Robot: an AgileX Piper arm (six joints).
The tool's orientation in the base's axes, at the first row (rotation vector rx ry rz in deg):
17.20, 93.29, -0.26
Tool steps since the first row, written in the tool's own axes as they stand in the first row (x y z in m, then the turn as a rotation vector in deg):
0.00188, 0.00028, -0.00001, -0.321, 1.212, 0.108
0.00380, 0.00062, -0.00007, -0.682, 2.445, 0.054
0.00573, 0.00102, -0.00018, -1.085, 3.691, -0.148
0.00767, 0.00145, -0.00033, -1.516, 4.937, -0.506
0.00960, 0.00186, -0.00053, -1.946, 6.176, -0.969
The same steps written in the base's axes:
-0.00005, 0.00063, -0.00179, 0.359, 1.088, 0.521
-0.00013, 0.00134, -0.00361, 0.566, 2.218, 1.099
-0.00026, 0.00211, -0.00542, 0.632, 3.380, 1.732
-0.00042, 0.00292, -0.00723, 0.547, 4.565, 2.407
-0.00063, 0.00372, -0.00904, 0.358, 5.763, 3.088

